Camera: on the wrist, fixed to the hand. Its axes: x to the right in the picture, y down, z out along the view.
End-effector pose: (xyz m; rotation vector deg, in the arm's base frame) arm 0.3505 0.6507 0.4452 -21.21 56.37 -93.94
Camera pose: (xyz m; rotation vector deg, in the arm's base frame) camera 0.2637 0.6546 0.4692 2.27 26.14 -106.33
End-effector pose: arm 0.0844 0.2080 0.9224 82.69 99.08 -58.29
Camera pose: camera 0.0073 0.2510 0.9407 102.62 86.05 -93.44
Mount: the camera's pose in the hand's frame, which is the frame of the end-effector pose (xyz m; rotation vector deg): 0.0181 -0.0748 -0.0469 34.41 0.58 -0.74
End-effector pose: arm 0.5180 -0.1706 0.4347 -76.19 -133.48 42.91
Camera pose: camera 0.4835 -0.1736 0.5179 -59.28 -107.26 74.43
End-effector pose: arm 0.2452 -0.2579 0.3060 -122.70 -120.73 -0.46
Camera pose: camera 0.1754 -0.2438 0.3613 -100.59 -103.48 30.80
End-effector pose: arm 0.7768 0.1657 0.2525 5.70 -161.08 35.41
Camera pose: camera 0.7796 0.1174 0.3285 12.78 -144.05 81.82
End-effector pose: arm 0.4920 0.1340 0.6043 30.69 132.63 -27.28
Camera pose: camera 0.4166 0.0973 0.6374 45.86 124.04 -68.20
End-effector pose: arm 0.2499 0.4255 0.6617 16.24 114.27 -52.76
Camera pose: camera 0.1711 0.4036 0.6995 34.75 96.61 -86.89
